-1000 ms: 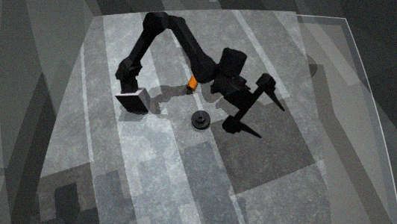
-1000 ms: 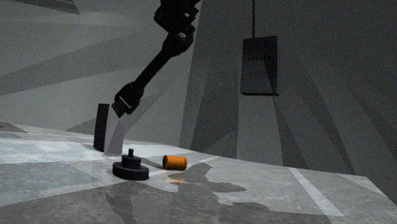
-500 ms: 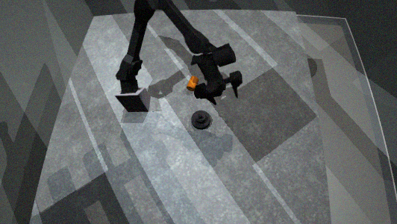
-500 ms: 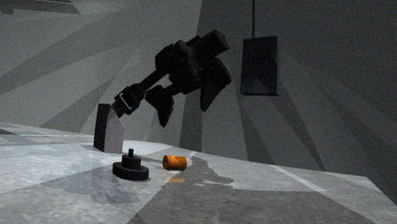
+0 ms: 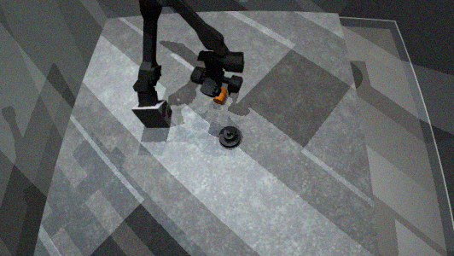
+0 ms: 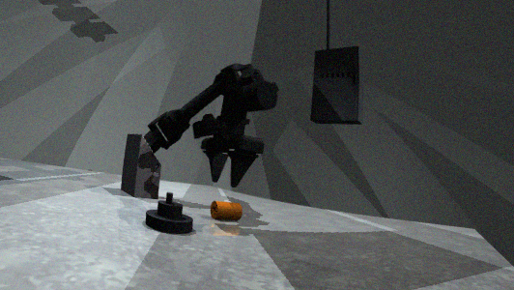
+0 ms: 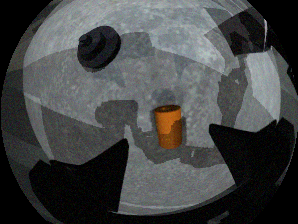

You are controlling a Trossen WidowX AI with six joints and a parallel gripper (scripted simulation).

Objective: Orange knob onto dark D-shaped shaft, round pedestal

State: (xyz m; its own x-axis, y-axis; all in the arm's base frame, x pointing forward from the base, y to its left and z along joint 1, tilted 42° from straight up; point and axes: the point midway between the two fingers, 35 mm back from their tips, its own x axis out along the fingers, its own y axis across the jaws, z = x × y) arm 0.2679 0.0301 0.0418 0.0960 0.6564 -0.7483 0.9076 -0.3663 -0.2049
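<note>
Right now the knob is 6 cm below my gripper tip and 2 cm to the left of it. The rest, counted from my gripper tip: dark pedestal: 17 cm to the right, 5 cm below, 2 cm ahead.
</note>
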